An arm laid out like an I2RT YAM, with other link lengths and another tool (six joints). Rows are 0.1 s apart.
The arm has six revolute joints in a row. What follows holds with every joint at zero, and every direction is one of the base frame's. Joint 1 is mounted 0.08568 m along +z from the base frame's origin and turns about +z. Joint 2 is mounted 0.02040 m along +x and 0.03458 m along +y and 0.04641 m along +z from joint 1 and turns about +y. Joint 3 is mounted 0.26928 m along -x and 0.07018 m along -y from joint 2 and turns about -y. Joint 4 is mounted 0.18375 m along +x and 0.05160 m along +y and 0.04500 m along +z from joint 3 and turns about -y. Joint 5 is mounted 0.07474 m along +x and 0.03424 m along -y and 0.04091 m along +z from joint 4 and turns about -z. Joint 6 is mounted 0.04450 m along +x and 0.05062 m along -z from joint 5 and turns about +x. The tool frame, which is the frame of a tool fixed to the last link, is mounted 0.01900 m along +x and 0.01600 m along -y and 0.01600 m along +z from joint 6; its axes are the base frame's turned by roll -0.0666, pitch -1.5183 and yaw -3.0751 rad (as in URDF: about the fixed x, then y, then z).
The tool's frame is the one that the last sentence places.
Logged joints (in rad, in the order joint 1, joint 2, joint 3, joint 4, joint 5, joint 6), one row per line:
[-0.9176 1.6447 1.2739 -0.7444 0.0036 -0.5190]
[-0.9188 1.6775 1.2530 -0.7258 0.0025 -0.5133]
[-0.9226 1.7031 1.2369 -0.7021 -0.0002 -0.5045]
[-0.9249 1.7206 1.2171 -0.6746 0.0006 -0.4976]
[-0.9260 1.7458 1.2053 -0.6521 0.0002 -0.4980]
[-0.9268 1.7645 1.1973 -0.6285 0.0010 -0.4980]
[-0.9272 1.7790 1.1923 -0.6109 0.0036 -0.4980]
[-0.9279 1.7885 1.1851 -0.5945 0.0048 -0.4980]
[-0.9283 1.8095 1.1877 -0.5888 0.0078 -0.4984]
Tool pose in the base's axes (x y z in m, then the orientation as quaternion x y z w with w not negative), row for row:
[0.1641 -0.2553 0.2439 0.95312 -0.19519 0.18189 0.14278]
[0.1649 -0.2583 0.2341 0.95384 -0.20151 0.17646 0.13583]
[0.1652 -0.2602 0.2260 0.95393 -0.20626 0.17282 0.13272]
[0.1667 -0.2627 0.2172 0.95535 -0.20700 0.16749 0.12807]
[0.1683 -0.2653 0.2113 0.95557 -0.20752 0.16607 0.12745]
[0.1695 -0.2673 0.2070 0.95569 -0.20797 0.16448 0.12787]
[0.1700 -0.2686 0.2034 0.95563 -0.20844 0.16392 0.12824]
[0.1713 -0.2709 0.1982 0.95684 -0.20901 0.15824 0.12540]
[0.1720 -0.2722 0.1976 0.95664 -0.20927 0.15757 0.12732]
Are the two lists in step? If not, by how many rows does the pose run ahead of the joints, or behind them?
The pose runs 1 row ahead of the joints: the pose in row i belongs to the joints in row i + 1.
